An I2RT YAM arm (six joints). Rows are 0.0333 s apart.
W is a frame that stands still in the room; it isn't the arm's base.
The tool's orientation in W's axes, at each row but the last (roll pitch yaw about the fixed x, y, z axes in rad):
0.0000, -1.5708, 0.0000
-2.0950, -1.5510, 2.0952
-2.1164, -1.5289, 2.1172
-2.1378, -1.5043, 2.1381
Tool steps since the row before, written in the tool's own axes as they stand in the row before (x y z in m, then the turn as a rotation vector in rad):
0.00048, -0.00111, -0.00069, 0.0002, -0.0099, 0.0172
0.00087, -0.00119, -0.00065, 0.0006, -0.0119, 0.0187
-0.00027, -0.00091, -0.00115, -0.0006, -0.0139, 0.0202
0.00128, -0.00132, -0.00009, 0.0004, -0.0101, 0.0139
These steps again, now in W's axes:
0.00069, -0.00111, 0.00048, -0.0172, -0.0099, 0.0002
0.00064, -0.00117, 0.00090, -0.0187, -0.0119, 0.0006
0.00116, -0.00092, -0.00021, -0.0202, -0.0139, -0.0005
0.00004, -0.00125, 0.00135, -0.0139, -0.0101, 0.0005

